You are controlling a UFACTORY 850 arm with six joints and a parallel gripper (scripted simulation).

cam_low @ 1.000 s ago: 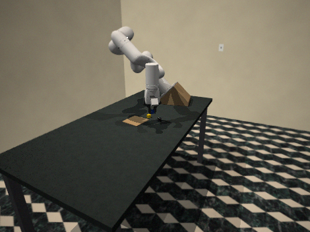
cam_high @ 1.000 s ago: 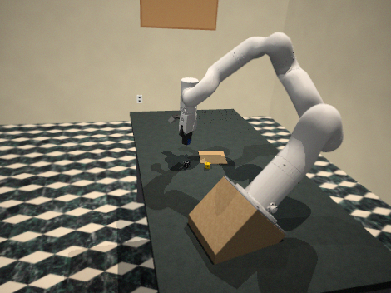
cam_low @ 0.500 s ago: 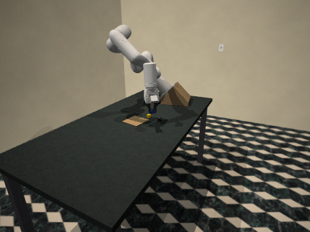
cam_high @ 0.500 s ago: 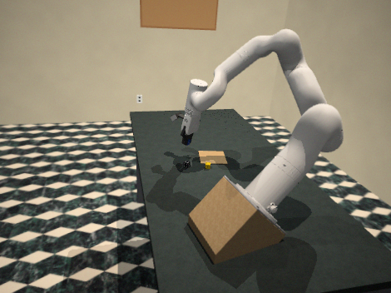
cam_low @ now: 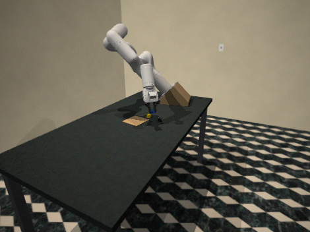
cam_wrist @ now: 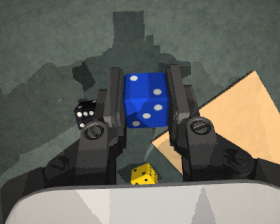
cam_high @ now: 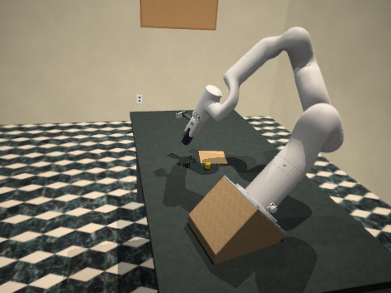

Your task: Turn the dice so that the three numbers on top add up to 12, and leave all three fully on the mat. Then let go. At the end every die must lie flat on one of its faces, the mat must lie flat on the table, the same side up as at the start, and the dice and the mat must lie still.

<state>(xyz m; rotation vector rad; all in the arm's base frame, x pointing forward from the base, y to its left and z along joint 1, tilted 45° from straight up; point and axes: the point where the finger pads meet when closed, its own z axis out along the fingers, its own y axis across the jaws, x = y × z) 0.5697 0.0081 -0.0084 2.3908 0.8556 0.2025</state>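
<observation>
Now: hand 1 cm above the blue die. Round my hand: tan mat 14 cm to the right, 11 cm below, 4 cm behind; black die 10 cm below, 7 cm behind, 3 cm to the left; yellow die 12 cm behind, 10 cm below, 6 cm to the right.
</observation>
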